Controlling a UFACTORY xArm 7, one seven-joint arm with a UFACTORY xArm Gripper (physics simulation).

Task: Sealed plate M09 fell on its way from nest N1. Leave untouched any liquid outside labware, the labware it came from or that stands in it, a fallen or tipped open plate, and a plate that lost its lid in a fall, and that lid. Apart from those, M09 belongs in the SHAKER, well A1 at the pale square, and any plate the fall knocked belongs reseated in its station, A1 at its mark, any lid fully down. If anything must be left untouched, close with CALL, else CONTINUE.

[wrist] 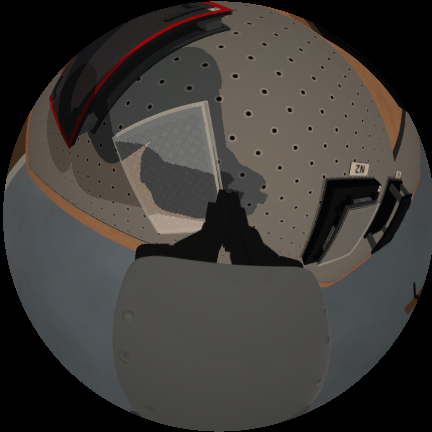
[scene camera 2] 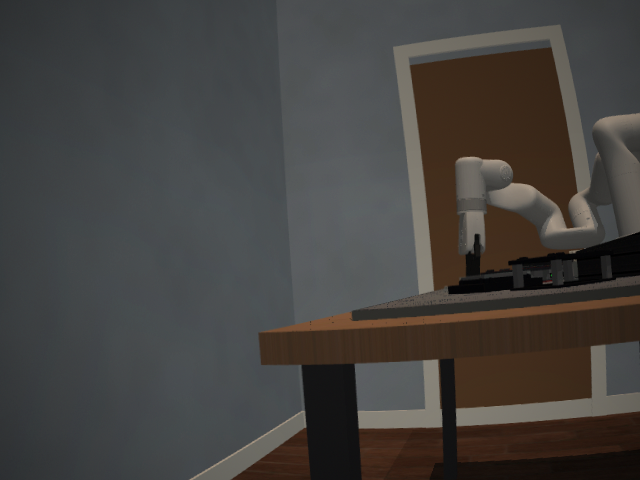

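Observation:
A clear plate with round wells lies on the perforated deck in the wrist view, away from any station; I cannot read a name on it or tell whether its cover is sealed. My gripper is shut and empty, its tips at the plate's right edge in the wrist view; contact is unclear. Another clear-topped plate lies in the black nest beside the N2 label; whether it is fully seated is unclear. The shaker and its pale square cannot be identified, and no liquid can be made out.
A dark red-edged device stands raised on the deck at the upper left of the wrist view. A further black station stands right of the N2 nest. In the scene view, grey posts stand among black stations on the deck.

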